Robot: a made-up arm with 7 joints.
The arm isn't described. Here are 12 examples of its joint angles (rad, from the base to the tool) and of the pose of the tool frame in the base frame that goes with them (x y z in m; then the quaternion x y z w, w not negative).
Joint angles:
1: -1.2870 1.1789 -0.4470 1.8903 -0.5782 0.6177 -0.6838
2: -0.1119 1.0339 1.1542 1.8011 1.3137 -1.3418 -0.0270
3: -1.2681 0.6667 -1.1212 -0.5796 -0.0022 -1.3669 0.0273
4: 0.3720 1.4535 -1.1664 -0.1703 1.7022 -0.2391 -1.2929
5: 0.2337 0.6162 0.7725 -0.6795 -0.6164 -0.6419 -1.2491
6: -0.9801 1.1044 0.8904 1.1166 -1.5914 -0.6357 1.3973
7: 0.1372 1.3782 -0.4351 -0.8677 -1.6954 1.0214 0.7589
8: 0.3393 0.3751 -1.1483 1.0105 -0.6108 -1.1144 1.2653
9: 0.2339 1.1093 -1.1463 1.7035 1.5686 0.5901 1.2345
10: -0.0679 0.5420 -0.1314 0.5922 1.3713 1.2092 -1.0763
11: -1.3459 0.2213 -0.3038 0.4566 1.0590 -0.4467 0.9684
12: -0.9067 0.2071 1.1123 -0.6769 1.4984 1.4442 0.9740
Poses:
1: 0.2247 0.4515 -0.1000 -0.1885 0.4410 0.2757 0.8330
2: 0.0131 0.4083 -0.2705 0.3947 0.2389 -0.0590 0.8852
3: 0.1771 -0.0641 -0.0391 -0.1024 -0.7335 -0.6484 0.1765
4: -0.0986 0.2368 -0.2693 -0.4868 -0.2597 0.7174 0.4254
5: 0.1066 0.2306 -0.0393 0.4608 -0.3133 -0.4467 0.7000
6: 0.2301 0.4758 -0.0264 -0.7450 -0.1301 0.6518 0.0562
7: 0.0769 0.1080 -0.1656 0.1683 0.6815 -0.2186 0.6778
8: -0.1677 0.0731 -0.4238 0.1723 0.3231 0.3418 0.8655
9: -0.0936 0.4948 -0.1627 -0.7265 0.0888 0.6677 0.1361
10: 0.1351 0.2684 -0.3521 0.4022 0.8471 0.0666 0.3409
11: 0.4279 -0.1067 0.0065 0.3084 -0.7287 0.1297 0.5976
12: 0.1446 0.2405 -0.0535 -0.0259 -0.2326 -0.9721 0.0159
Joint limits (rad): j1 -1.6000..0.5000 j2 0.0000..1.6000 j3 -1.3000..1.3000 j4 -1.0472..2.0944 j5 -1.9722..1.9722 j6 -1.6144..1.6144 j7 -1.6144..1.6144
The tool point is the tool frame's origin. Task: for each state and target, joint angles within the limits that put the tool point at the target. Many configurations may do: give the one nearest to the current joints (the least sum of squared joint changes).
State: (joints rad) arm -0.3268 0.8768 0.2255 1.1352 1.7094 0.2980 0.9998
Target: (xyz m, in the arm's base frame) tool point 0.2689 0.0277 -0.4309
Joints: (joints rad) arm -0.5814 0.0208 0.0184 1.1363 1.7106 0.1778 0.9998
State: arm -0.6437 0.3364 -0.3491 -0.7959 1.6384 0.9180 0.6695
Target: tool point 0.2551 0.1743 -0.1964
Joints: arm -0.2206 0.5174 -0.0511 -0.1605 1.5080 0.9577 0.6695
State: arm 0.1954 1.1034 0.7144 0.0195 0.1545 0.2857 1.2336
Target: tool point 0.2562 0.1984 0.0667
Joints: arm -0.0220 1.6000 0.4338 -0.4424 0.1477 0.1473 1.2336
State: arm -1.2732 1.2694 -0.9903 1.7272 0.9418 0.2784 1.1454
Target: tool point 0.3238 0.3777 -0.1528
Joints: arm -1.2097 0.7940 -0.9365 1.9095 0.9269 0.3478 1.1454
